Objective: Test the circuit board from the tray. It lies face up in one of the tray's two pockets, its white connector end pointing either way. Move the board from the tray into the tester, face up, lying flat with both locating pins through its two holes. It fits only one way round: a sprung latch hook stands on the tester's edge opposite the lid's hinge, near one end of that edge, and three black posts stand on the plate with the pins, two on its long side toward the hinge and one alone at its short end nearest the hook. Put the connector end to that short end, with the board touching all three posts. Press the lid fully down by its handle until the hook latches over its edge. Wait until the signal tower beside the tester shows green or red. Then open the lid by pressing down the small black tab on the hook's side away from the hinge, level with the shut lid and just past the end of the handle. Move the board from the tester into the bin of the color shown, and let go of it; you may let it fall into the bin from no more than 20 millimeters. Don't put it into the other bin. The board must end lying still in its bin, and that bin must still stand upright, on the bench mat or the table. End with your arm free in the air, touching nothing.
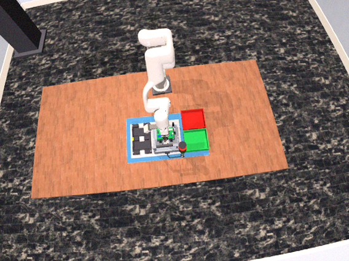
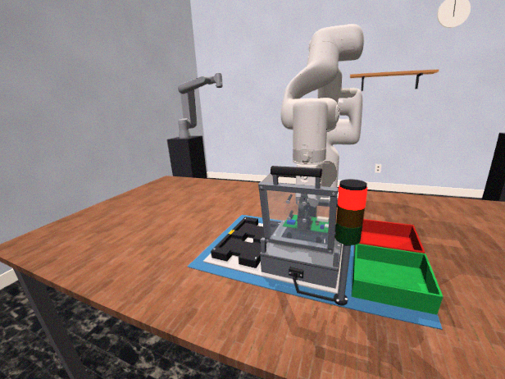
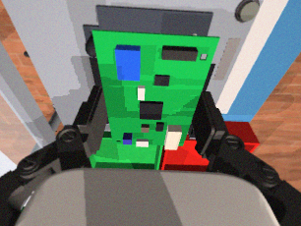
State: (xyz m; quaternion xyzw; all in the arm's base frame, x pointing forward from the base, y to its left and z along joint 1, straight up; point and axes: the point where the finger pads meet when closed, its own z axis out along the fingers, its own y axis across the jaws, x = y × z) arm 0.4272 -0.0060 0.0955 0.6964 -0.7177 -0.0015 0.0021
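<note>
My gripper is now 40 mm above the tester plate, 10 mm to the right of it and 10 mm short of it. The rest, counted from my hand: small black tab (60 mm to the left, 60 mm behind, 20 mm below); clear lid (120 mm ahead, 70 mm above); green circuit board (10 mm below).
</note>
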